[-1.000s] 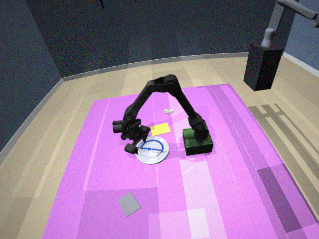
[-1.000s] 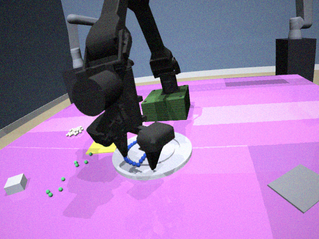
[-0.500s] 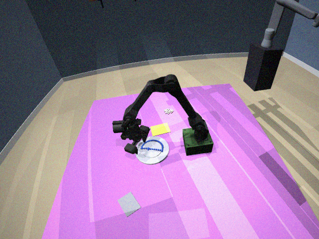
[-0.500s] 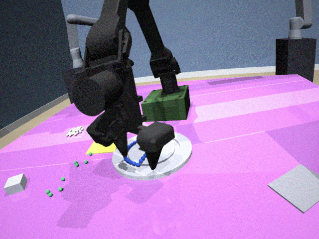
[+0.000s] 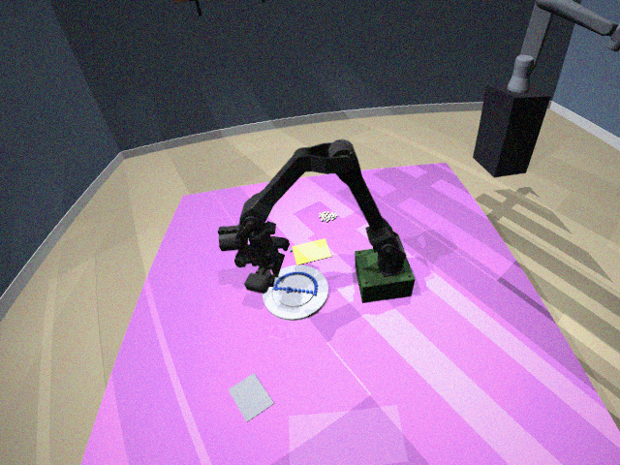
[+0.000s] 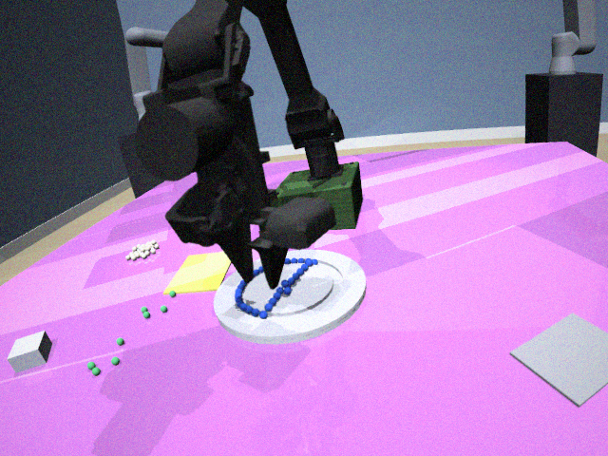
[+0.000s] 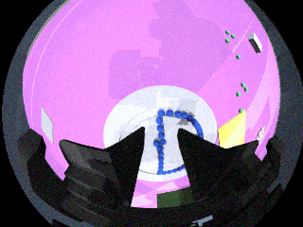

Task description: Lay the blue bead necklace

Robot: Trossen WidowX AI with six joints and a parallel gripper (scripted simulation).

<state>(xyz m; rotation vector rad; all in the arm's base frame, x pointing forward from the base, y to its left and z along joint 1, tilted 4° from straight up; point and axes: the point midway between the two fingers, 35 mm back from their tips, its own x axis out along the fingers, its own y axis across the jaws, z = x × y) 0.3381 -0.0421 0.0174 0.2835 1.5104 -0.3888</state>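
My gripper tip is 60 mm past the round white bead board, 40 mm above it and 10 mm to the right of it. The rest, counted from my gripper tip: yellow sheet 140 mm to the right, 120 mm behind, 50 mm below; then grey tile 320 mm to the left, 90 mm ahead, 50 mm below; then cube 310 mm to the right, 90 mm ahead, 40 mm below.
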